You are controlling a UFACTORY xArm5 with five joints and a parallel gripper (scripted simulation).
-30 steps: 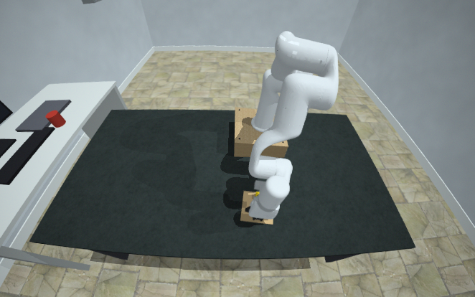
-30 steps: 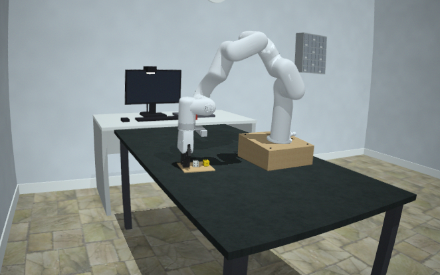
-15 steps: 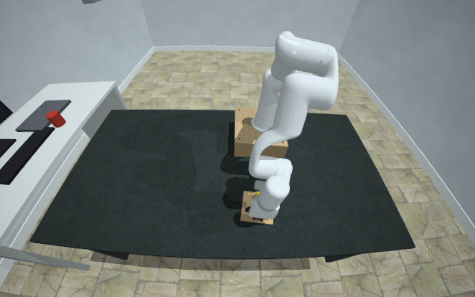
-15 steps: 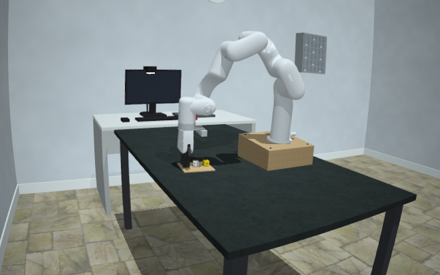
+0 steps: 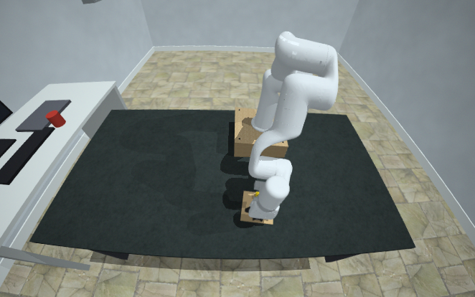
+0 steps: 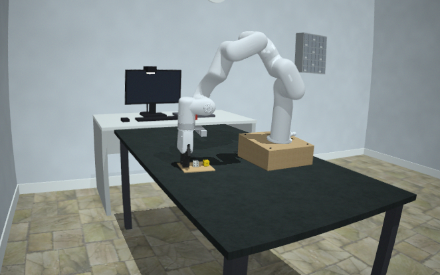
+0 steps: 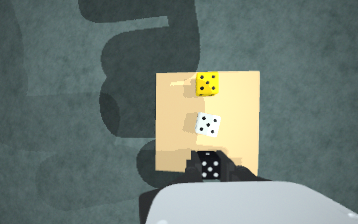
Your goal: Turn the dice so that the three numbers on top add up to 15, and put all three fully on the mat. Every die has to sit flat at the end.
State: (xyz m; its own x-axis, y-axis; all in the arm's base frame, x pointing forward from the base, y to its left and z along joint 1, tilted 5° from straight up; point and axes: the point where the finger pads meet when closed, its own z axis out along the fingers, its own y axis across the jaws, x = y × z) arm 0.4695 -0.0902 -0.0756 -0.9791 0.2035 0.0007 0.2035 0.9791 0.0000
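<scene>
Now: hand 10 mm above the black die. From my hand the other things lie so: tan mat: 50 mm behind, 10 mm to the left, 30 mm below; then yellow die: 100 mm behind, 20 mm to the left, 10 mm below; then white die: 50 mm behind, 10 mm to the left, 10 mm below.
</scene>
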